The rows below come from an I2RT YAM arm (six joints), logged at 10 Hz.
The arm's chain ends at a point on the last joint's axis. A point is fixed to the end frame.
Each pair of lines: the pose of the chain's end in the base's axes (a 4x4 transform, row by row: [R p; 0 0 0 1], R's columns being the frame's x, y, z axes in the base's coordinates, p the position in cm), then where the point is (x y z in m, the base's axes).
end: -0.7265, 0.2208, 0.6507, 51.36; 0.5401, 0.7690, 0.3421, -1.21; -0.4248, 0.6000, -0.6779, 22.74; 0, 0, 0, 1
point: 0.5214 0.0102 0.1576
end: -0.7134, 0.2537, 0.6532, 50.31; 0.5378, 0.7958, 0.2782, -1.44; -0.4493, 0.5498, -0.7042, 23.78; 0, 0, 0, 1
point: 0.5108 0.0033 0.1667
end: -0.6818, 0.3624, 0.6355, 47.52; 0.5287, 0.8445, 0.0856, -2.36; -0.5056, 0.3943, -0.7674, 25.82; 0, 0, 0, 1
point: 0.4804 -0.0189 0.1849
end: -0.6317, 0.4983, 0.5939, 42.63; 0.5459, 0.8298, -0.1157, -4.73; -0.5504, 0.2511, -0.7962, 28.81; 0, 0, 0, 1
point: 0.4277 -0.0537 0.2147
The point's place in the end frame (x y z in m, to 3 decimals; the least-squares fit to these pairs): 0.036 -0.023 0.060
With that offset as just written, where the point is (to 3 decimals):
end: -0.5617, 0.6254, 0.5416, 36.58; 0.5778, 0.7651, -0.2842, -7.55; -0.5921, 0.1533, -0.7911, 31.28; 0, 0, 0, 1
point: 0.364 -0.089 0.240
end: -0.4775, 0.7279, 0.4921, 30.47; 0.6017, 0.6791, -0.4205, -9.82; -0.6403, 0.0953, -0.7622, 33.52; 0, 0, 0, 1
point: 0.300 -0.117 0.264
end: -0.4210, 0.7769, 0.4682, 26.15; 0.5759, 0.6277, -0.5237, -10.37; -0.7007, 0.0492, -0.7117, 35.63; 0, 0, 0, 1
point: 0.257 -0.129 0.287
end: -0.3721, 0.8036, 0.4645, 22.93; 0.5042, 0.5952, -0.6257, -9.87; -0.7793, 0.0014, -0.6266, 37.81; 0, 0, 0, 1
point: 0.225 -0.132 0.312
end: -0.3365, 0.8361, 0.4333, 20.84; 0.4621, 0.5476, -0.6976, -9.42; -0.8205, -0.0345, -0.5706, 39.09; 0, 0, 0, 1
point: 0.203 -0.132 0.328
